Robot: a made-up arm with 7 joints. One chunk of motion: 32 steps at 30 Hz.
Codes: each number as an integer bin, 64 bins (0 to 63) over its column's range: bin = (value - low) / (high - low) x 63, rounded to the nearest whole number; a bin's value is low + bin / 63 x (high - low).
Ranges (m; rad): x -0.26..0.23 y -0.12..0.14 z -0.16..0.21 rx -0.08..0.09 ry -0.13..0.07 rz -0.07..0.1
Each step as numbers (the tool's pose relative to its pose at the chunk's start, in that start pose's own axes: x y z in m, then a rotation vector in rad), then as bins.
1 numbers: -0.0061 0.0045 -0.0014 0.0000 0.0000 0.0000
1 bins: 33 30 27 30 41 26
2 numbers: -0.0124 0.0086 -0.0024 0.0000 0.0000 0.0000
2 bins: 32 31 27 30 41 26
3 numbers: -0.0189 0.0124 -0.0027 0.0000 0.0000 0.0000
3 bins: 31 32 27 30 41 26
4 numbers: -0.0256 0.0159 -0.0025 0.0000 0.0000 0.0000
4 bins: 30 33 27 30 41 26
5 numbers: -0.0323 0.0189 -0.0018 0.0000 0.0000 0.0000
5 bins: 29 34 27 30 41 26
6 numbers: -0.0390 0.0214 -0.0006 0.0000 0.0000 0.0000
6 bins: 28 34 27 30 41 26
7 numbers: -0.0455 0.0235 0.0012 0.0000 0.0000 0.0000
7 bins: 28 35 27 30 41 26
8 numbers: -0.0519 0.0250 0.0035 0.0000 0.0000 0.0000
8 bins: 27 35 28 30 41 26
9 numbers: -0.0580 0.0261 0.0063 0.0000 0.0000 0.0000
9 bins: 26 35 28 30 41 26
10 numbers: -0.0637 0.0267 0.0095 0.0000 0.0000 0.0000
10 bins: 25 36 29 30 41 26
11 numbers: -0.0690 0.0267 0.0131 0.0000 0.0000 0.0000
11 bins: 25 36 29 30 41 26
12 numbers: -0.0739 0.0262 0.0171 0.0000 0.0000 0.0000
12 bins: 24 35 30 30 41 26
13 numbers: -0.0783 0.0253 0.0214 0.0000 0.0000 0.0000
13 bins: 23 35 31 30 41 26
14 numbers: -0.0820 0.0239 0.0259 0.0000 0.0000 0.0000
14 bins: 23 35 32 30 41 26
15 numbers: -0.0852 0.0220 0.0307 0.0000 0.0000 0.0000
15 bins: 22 34 32 30 41 26
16 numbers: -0.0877 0.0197 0.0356 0.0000 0.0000 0.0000
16 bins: 22 34 33 30 41 26
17 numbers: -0.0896 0.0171 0.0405 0.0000 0.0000 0.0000
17 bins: 22 33 34 30 41 26
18 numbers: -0.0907 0.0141 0.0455 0.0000 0.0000 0.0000
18 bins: 22 32 35 30 41 26
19 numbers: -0.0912 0.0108 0.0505 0.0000 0.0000 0.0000
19 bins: 22 32 36 30 41 26
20 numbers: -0.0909 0.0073 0.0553 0.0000 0.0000 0.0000
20 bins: 22 31 37 30 41 26
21 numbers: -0.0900 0.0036 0.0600 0.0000 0.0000 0.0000
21 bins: 22 30 37 30 41 26
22 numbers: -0.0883 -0.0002 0.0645 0.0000 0.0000 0.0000
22 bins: 22 29 38 30 41 26
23 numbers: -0.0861 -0.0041 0.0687 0.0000 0.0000 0.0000
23 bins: 22 28 39 30 41 26
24 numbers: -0.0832 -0.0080 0.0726 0.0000 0.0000 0.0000
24 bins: 23 27 40 30 41 26
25 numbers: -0.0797 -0.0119 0.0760 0.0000 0.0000 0.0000
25 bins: 23 26 40 30 41 26
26 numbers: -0.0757 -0.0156 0.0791 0.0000 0.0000 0.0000
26 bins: 24 25 41 30 41 26
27 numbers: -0.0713 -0.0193 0.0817 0.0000 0.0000 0.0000
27 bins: 24 24 41 30 41 26
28 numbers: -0.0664 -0.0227 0.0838 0.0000 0.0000 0.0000
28 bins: 25 24 42 30 41 26
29 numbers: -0.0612 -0.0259 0.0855 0.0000 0.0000 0.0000
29 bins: 26 23 42 30 41 26
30 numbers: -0.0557 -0.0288 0.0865 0.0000 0.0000 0.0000
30 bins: 26 22 42 30 41 26
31 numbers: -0.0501 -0.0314 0.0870 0.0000 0.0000 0.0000
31 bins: 27 21 42 30 41 26
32 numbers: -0.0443 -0.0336 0.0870 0.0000 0.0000 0.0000
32 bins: 28 21 42 30 41 26
